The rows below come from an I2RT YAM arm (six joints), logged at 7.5 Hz.
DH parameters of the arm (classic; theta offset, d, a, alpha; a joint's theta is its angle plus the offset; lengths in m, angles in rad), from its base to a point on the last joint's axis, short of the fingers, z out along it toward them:
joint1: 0 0.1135 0.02 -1.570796
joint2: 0 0 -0.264 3.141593
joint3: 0.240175 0 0.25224 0
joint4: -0.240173 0 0.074 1.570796
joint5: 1.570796 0 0 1.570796
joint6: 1.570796 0.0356 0 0
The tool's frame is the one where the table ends.
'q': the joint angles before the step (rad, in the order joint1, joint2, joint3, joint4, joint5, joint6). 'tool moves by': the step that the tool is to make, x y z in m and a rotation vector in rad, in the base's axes. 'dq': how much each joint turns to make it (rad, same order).
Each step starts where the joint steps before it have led.
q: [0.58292, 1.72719, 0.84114, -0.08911, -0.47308, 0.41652]
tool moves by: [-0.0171, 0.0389, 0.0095, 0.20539, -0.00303, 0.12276]
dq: [0.11421, 0.00618, -0.01486, 0.20405, -0.13162, 0.11214]
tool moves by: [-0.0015, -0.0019, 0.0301, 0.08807, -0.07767, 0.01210]
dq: [-0.00356, -0.08830, -0.00046, 0.03021, -0.02357, 0.00343]
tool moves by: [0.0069, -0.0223, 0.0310, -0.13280, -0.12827, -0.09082]
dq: [-0.05310, -0.10480, 0.05965, -0.21781, 0.14762, -0.13628]
